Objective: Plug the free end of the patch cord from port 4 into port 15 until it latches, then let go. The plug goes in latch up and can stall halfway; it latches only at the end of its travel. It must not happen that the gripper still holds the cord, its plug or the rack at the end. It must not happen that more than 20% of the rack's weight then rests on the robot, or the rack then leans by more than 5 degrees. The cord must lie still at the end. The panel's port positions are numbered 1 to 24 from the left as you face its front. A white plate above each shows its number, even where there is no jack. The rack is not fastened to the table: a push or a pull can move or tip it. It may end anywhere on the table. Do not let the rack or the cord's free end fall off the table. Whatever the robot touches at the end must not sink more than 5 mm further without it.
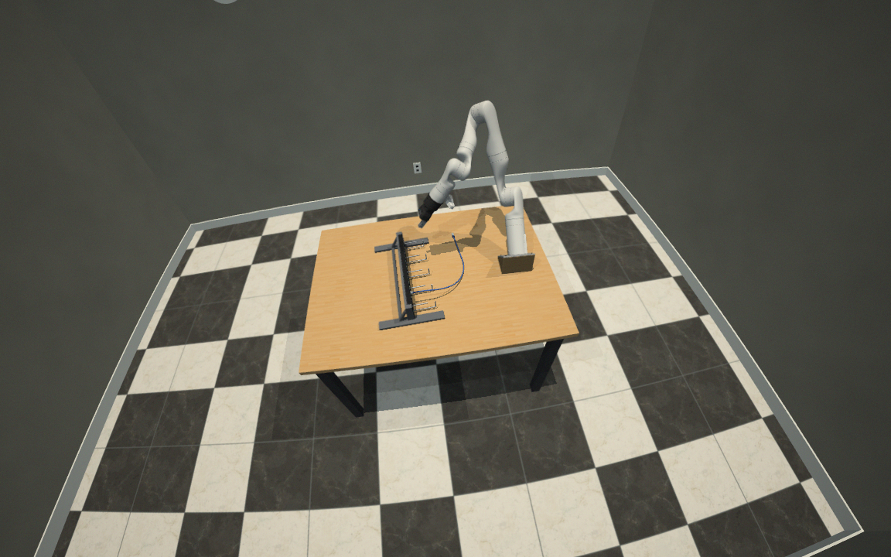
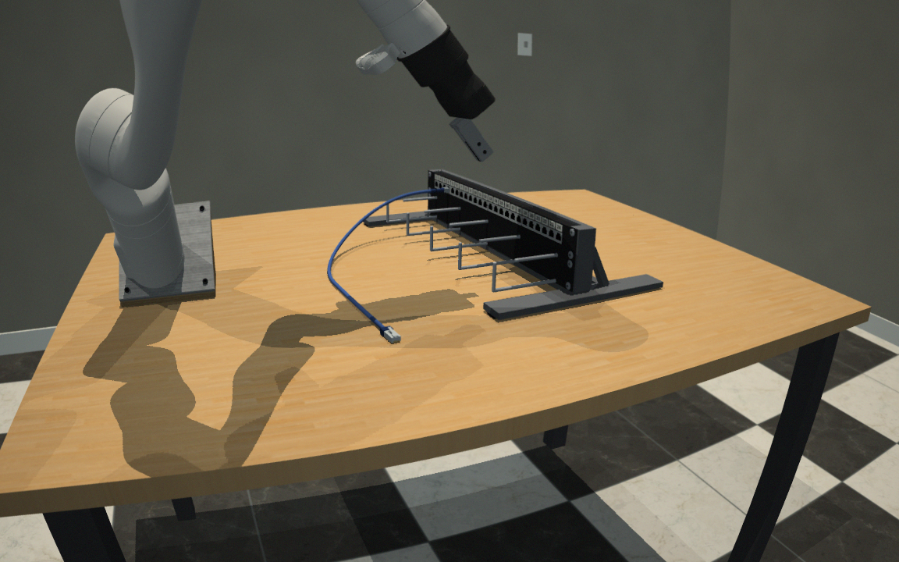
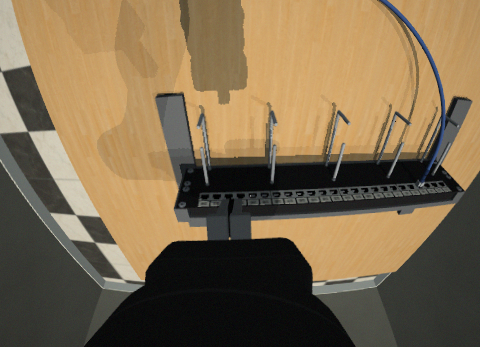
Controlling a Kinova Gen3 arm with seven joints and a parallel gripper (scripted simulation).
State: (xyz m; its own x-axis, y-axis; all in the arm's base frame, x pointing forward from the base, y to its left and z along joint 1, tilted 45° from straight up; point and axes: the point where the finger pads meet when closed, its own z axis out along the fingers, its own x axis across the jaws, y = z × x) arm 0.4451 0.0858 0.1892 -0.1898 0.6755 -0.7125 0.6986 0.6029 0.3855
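Right now the plug is 14 cm behind my hand, 14 cm to the right of it and 20 cm below it.
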